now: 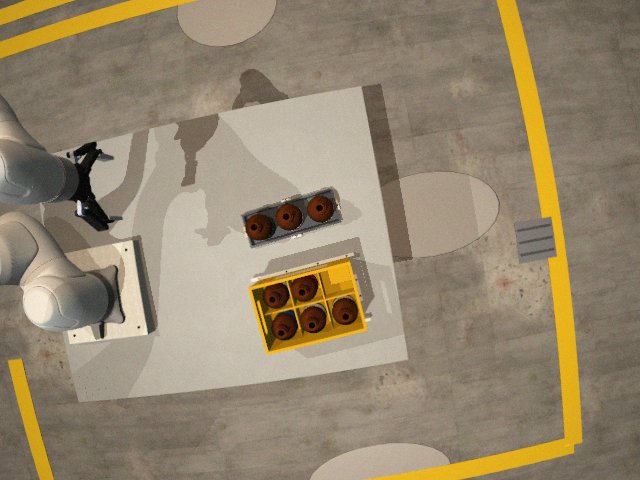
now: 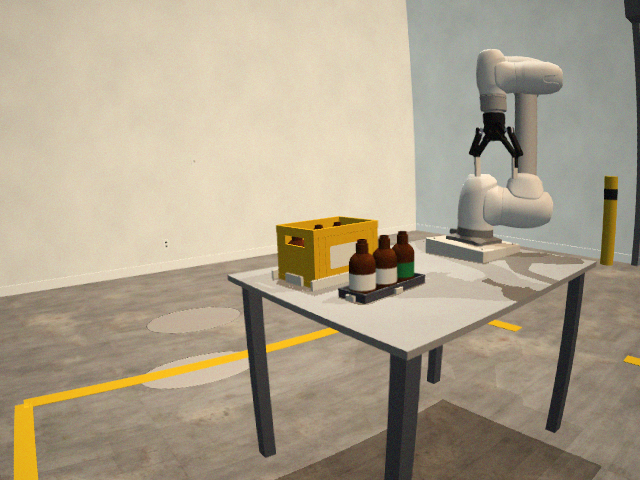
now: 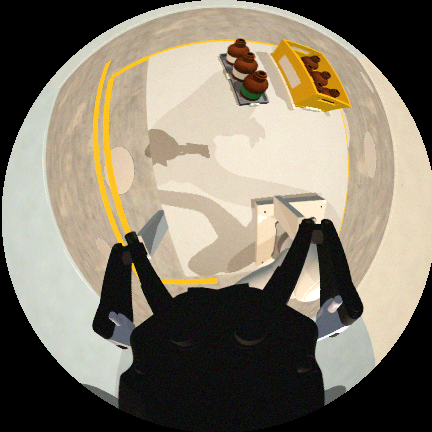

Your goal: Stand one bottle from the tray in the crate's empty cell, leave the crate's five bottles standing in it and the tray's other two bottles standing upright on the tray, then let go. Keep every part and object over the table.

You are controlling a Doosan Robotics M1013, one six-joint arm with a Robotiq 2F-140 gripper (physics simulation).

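Note:
The grey tray (image 1: 305, 223) (image 2: 382, 293) (image 3: 235, 90) holds three upright brown bottles in a row: a green-labelled one (image 1: 259, 227) (image 2: 405, 266) (image 3: 254, 86) at the end nearer the robot base, a white-labelled one (image 1: 288, 216) (image 2: 385, 264) (image 3: 245, 66) in the middle, and another white-labelled one (image 1: 320, 208) (image 2: 362, 268) (image 3: 238, 51) at the far end. The yellow crate (image 1: 316, 341) (image 2: 299, 258) (image 3: 303, 95) holds five standing bottles; its empty cell (image 1: 338, 279) is at the tray-side far corner. My gripper (image 1: 111, 187) (image 2: 496, 169) (image 3: 218, 211) is open and empty, high and well away from both.
The arm's base plate (image 1: 136, 289) (image 2: 454, 250) (image 3: 264, 240) stands on the table (image 1: 206, 330) (image 2: 403, 322) (image 3: 280, 150). Low pale strips lie along the crate's sides, and small pale blocks touch the tray. The tray and crate stand side by side with a narrow gap.

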